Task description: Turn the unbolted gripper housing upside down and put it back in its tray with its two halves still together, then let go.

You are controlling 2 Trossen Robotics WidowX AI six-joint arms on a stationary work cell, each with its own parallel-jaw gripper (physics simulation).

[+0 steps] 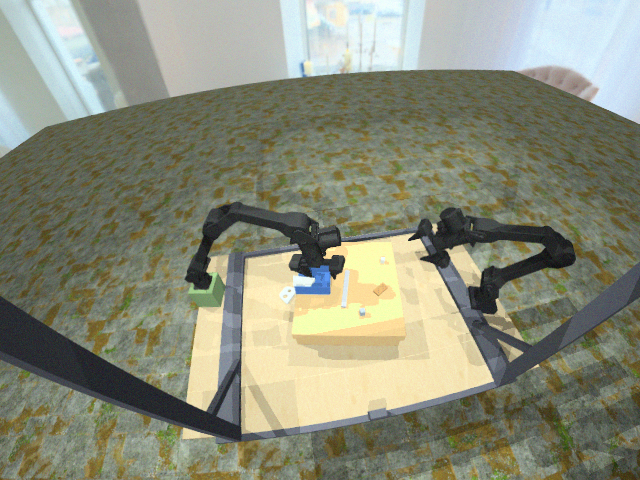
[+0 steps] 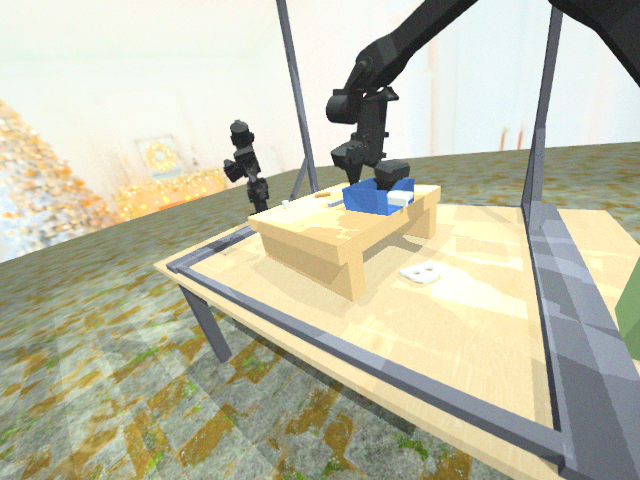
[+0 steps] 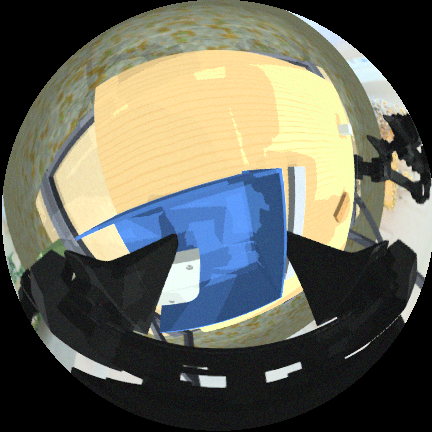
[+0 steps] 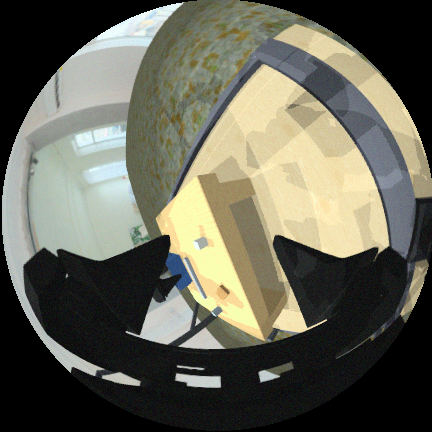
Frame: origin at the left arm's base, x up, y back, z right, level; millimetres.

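Seen in the pictures: left gripper, fingertip midpoint: (image 1: 323,278) (image 3: 230,238) (image 4: 177,267); right gripper, fingertip midpoint: (image 1: 414,249) (image 2: 258,191) (image 3: 374,127) (image 4: 222,240); left arm's base, link origin: (image 1: 203,282); right arm's base, link origin: (image 1: 483,297) (image 3: 359,167).
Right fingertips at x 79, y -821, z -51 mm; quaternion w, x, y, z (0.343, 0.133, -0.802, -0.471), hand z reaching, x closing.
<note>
Pixels of each thing's top centre, then the offset from my right fingertips to it.
- white housing piece, top centre: (image 3: 162,290) (image 2: 397,193) (image 1: 302,282) dx -21, dy +416, dz +105 mm
- blue tray, top centre: (image 3: 197,288) (image 2: 377,183) (image 1: 313,273) (image 4: 167,272) dx +4, dy +376, dz +88 mm
- white piece, top centre: (image 2: 422,270) (image 1: 287,293) dx -170, dy +495, dz +51 mm
- raised wooden platform, top centre: (image 3: 297,208) (image 2: 341,201) (image 4: 194,271) (image 1: 348,282) dx -49, dy +255, dz +96 mm
- grey bar, top centre: (image 3: 297,233) (image 4: 193,280) (image 1: 345,287) dx -38, dy +267, dz +122 mm
- orange-brown block, top centre: (image 3: 343,207) (image 4: 220,293) (image 1: 380,288) dx -40, dy +146, dz +135 mm
- green block, top centre: (image 1: 203,282) dx -79, dy +820, dz +51 mm
A white housing piece (image 1: 303,280) (image 2: 399,197) (image 3: 182,280) with small screw holes lies at one end of the blue tray (image 1: 323,290) (image 2: 364,201) (image 3: 284,215) (image 4: 179,272). Another white piece (image 1: 286,295) (image 2: 421,272), with two round holes, lies on the table below, apart from it. My left gripper (image 1: 321,275) (image 2: 369,184) (image 3: 230,238) is open and low at the tray, with one finger over the tray by the white housing piece and the other near the opposite wall. Its finger hides part of that piece. My right gripper (image 1: 415,249) (image 4: 222,240) is open, raised away from the tray.
The tray stands on a raised wooden platform (image 1: 341,328) (image 2: 305,227). A grey bar (image 1: 344,289) (image 4: 195,278), an orange-brown block (image 1: 381,289) (image 3: 342,207) and two small pale cubes share it. Dark frame beams edge the table; a green block (image 1: 207,297) is under my left arm's base.
</note>
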